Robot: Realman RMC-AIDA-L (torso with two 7-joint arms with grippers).
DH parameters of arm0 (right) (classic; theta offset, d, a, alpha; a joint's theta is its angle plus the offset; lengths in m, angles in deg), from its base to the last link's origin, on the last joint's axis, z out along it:
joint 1: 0 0.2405 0 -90
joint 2: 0 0 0 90
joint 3: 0 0.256 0 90
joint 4: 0 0 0 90
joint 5: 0 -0.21 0 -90
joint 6: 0 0 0 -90
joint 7: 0 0.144 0 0
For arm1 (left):
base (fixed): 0 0 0 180
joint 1: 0 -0.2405 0 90
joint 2: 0 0 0 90
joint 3: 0 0.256 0 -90
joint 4: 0 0 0 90
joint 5: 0 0.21 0 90
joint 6: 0 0 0 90
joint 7: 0 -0.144 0 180
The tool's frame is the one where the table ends.
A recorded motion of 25 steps. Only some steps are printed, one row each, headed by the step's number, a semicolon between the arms.
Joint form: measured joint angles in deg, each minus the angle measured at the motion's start. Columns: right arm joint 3, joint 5, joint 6, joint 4, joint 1, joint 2, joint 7; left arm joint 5, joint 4, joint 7, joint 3, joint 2, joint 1, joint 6.
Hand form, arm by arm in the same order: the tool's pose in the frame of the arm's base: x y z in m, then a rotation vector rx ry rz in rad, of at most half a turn. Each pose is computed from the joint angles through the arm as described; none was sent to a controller.
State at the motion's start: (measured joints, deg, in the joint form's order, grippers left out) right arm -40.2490 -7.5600 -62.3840 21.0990 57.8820 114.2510 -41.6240; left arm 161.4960 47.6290 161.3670 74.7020 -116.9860 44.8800 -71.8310
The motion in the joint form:
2: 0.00 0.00 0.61 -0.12 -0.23 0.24 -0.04; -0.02 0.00 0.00 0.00 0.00 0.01 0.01
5: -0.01 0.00 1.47 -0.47 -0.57 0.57 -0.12; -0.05 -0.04 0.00 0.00 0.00 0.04 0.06
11: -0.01 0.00 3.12 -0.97 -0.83 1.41 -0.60; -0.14 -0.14 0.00 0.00 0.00 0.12 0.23
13: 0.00 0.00 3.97 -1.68 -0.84 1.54 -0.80; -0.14 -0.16 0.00 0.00 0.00 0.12 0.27
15: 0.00 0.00 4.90 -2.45 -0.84 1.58 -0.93; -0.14 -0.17 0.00 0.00 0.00 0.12 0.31
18: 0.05 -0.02 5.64 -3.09 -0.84 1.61 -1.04; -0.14 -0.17 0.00 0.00 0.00 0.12 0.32
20: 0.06 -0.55 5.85 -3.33 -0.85 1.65 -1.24; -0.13 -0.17 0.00 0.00 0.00 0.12 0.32
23: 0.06 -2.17 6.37 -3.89 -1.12 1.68 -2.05; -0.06 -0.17 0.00 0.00 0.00 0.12 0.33
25: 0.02 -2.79 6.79 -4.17 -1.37 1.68 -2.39; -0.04 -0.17 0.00 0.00 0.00 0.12 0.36
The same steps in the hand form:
2: 0.2666 0.4232 -0.0142 -2.3086 1.2769 -0.5122; -0.2489 0.4015 -0.0107 -2.1675 -1.2713 0.6156
5: 0.2691 0.4211 -0.0177 -2.3064 1.2785 -0.5103; -0.2487 0.4017 -0.0109 -2.1678 -1.2711 0.6147
11: 0.2702 0.4188 -0.0256 -2.3121 1.2657 -0.5044; -0.2483 0.4021 -0.0111 -2.1684 -1.2701 0.6113
13: 0.2714 0.4177 -0.0286 -2.3138 1.2626 -0.5047; -0.2484 0.4022 -0.0112 -2.1682 -1.2699 0.6110
15: 0.2729 0.4170 -0.0310 -2.3128 1.2598 -0.5045; -0.2484 0.4023 -0.0112 -2.1681 -1.2696 0.6105
18: 0.2740 0.4162 -0.0330 -2.3121 1.2588 -0.5034; -0.2484 0.4023 -0.0112 -2.1680 -1.2695 0.6103
20: 0.2735 0.4159 -0.0345 -2.3158 1.2625 -0.4939; -0.2484 0.4023 -0.0112 -2.1680 -1.2694 0.6105
23: 0.2736 0.4144 -0.0379 -2.3250 1.2733 -0.4672; -0.2485 0.4023 -0.0110 -2.1673 -1.2685 0.6115
25: 0.2749 0.4134 -0.0391 -2.3254 1.2777 -0.4573; -0.2485 0.4024 -0.0110 -2.1670 -1.2679 0.6113

